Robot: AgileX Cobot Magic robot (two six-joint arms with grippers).
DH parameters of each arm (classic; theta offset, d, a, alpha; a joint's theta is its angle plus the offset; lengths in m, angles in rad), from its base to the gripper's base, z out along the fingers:
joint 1: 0 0.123 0 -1.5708
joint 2: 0.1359 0 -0.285 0
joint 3: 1.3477 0 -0.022 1.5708
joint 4: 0 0.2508 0 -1.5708
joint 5: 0 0 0.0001 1.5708
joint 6: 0 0.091 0 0
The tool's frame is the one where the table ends.
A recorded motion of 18 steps. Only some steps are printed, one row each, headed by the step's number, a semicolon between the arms.
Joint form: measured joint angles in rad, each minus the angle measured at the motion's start. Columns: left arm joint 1, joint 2, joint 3, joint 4, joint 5, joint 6; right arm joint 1, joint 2, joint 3, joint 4, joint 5, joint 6.
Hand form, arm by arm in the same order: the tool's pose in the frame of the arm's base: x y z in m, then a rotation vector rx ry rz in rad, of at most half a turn. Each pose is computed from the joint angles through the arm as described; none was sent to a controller.
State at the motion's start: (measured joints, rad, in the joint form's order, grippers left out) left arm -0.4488 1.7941 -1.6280 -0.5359 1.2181 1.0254; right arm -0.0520 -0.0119 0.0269 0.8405 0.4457 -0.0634
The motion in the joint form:
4: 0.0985 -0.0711 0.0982 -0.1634 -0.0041 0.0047; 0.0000 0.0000 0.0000 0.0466 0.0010 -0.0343
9: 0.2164 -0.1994 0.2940 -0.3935 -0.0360 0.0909; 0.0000 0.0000 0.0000 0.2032 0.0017 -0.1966
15: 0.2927 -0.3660 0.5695 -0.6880 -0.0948 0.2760; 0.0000 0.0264 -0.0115 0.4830 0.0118 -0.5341
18: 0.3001 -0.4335 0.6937 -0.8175 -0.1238 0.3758; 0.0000 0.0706 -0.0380 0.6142 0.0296 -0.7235
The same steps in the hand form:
4: 0.3168 -0.1742 0.3233 1.4723 2.1241 -0.7603; 0.0509 0.0279 0.1794 0.4725 1.7894 0.7911
9: 0.2972 -0.1397 0.3272 1.2332 2.0791 -0.9378; 0.0507 0.0315 0.1844 0.4129 1.7492 0.8292
15: 0.2597 -0.1190 0.3215 1.0122 1.9323 -1.0748; 0.0513 0.0364 0.1969 0.2825 1.6736 0.8500
18: 0.2416 -0.1161 0.3142 0.9364 1.8625 -1.1091; 0.0532 0.0387 0.2084 0.2001 1.6412 0.8368

